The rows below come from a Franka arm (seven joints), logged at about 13 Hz.
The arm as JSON. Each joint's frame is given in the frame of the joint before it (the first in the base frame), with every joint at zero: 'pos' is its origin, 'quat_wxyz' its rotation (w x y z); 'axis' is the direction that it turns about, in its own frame. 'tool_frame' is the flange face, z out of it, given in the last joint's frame.
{
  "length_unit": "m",
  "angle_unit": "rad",
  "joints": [
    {
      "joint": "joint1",
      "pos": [
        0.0,
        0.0,
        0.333
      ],
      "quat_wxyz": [
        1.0,
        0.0,
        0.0,
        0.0
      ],
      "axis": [
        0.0,
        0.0,
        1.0
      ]
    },
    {
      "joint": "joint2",
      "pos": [
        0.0,
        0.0,
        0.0
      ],
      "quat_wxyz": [
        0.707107,
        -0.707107,
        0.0,
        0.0
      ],
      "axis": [
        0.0,
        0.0,
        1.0
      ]
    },
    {
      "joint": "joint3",
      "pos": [
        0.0,
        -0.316,
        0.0
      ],
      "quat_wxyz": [
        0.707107,
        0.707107,
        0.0,
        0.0
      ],
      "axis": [
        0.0,
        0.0,
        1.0
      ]
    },
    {
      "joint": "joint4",
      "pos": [
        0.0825,
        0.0,
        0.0
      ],
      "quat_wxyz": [
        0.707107,
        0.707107,
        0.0,
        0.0
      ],
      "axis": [
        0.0,
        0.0,
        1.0
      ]
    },
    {
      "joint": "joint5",
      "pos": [
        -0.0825,
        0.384,
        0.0
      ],
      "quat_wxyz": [
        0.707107,
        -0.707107,
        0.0,
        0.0
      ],
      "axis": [
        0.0,
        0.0,
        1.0
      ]
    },
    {
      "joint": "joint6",
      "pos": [
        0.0,
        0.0,
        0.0
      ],
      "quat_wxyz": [
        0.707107,
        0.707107,
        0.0,
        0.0
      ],
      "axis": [
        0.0,
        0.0,
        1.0
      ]
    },
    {
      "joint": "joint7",
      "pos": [
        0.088,
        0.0,
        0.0
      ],
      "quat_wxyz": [
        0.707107,
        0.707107,
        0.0,
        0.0
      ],
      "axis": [
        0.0,
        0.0,
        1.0
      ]
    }
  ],
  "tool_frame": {
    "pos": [
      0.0,
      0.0,
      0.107
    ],
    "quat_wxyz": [
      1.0,
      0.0,
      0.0,
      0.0
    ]
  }
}
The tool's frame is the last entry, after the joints.
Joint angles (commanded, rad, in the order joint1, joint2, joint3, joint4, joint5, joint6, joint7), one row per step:
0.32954, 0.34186, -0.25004, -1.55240, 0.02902, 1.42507, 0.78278
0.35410, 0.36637, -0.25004, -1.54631, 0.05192, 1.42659, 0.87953
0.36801, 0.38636, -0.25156, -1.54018, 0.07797, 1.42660, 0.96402
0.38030, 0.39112, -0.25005, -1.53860, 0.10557, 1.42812, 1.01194
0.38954, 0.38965, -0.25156, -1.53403, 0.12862, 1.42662, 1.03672
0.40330, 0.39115, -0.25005, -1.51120, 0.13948, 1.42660, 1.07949
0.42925, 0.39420, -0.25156, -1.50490, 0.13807, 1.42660, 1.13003
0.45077, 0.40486, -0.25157, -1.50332, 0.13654, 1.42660, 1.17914
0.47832, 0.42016, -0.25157, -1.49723, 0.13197, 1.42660, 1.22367
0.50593, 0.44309, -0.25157, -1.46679, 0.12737, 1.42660, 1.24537
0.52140, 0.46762, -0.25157, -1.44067, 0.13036, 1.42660, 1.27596
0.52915, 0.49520, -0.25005, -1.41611, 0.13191, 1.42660, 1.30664
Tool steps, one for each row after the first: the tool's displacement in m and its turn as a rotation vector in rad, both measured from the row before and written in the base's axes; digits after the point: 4 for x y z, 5 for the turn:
0.0012, 0.0185, -0.0120, -0.02872, 0.00906, -0.06838
0.0011, 0.0116, -0.0094, -0.02097, 0.00840, -0.07042
-0.0009, 0.0117, -0.0022, 0.00270, 0.00155, -0.03780
-0.0007, 0.0077, 0.0028, 0.01054, -0.00298, -0.02136
0.0020, 0.0120, 0.0086, -0.00569, -0.02057, -0.02424
-0.0021, 0.0152, 0.0009, -0.02446, -0.00532, -0.01963
-0.0022, 0.0132, -0.0058, -0.02758, 0.00570, -0.02174
-0.0024, 0.0169, -0.0068, -0.02981, 0.00415, -0.01000
0.0015, 0.0194, -0.0014, -0.01694, -0.01183, 0.01295
0.0024, 0.0129, -0.0043, -0.01543, -0.00586, -0.00992
0.0034, 0.0089, -0.0071, -0.01799, -0.00201, -0.01595

